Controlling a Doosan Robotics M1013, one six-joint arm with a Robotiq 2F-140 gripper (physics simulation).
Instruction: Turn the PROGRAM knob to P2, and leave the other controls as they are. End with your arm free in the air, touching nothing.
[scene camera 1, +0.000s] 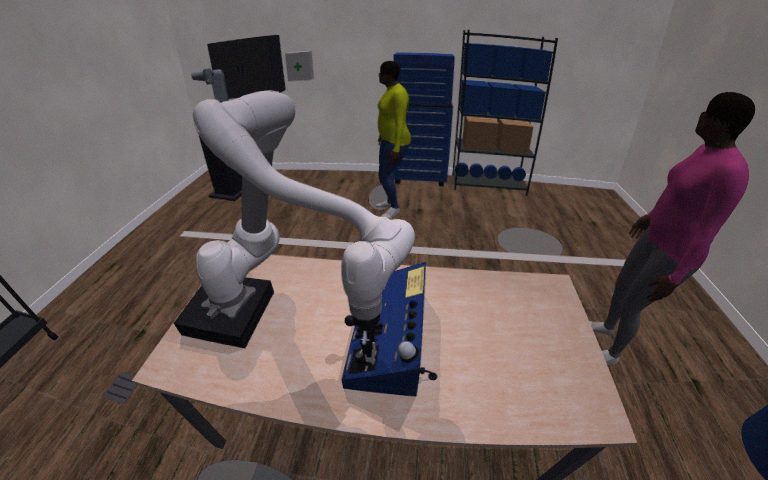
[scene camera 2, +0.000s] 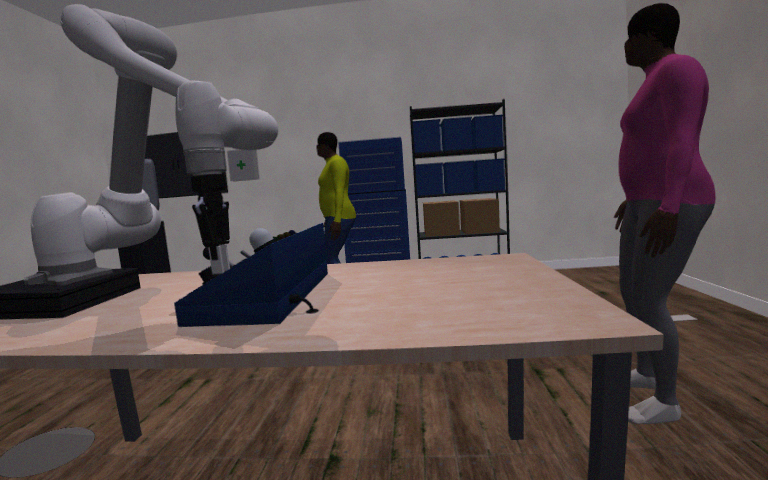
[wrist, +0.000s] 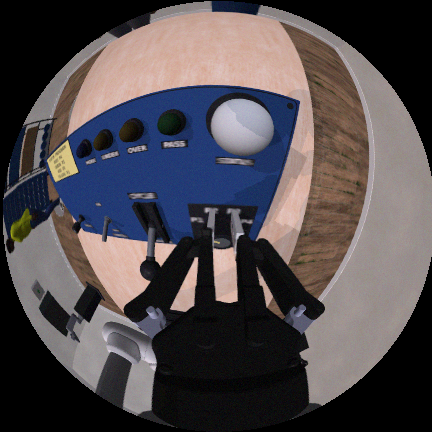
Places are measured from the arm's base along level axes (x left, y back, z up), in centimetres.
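Pixels of known places: gripper, fingertip midpoint: (scene camera 1: 370, 357) (scene camera 2: 221, 272) (wrist: 222, 217); arm's base at its link origin: (scene camera 1: 229, 298) (scene camera 2: 70, 278).
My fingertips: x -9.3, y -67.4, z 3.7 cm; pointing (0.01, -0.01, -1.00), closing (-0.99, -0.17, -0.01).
Ahead of a thing's pixels: the offset from my fingertips to its top centre. "pt": to the spot under its first point.
The blue sloped control panel (scene camera 1: 391, 384) (scene camera 2: 249, 294) (wrist: 190, 180) stands on the table. The PROGRAM knob @[dx -0.6, dy +3.8, dz +1.6 cm] (wrist: 221, 243) is a dark knob with a grey top and a small yellow mark, at the panel's lower edge in the wrist view. My gripper (scene camera 1: 368, 355) (scene camera 2: 218, 264) (wrist: 222, 217) points down at it. Its fingers are narrowed but still apart, one on each side of the knob, very near it; contact cannot be made out. The fingertips partly cover the dial plate @[pt dx +4.1, dy -0.3, dz -0.1 cm] (wrist: 195, 209) and its upper labels. The pointer's exact position is hard to read.
The CYCLE lever @[dx +11.0, dy +7.3, dz +2.9 cm] (wrist: 151, 245), with a black ball end, stands left of the fingers in the wrist view. A toggle @[dx +23.0, dy +8.2, dz +1.7 cm] (wrist: 106, 229) is farther left. The white STATUS dome @[pt dx -0.5, dy -11.8, dz +9.4 cm] (scene camera 1: 406, 350) (scene camera 2: 260, 238) (wrist: 242, 126) and coloured lamps rise from the panel. Two people stand beyond the table.
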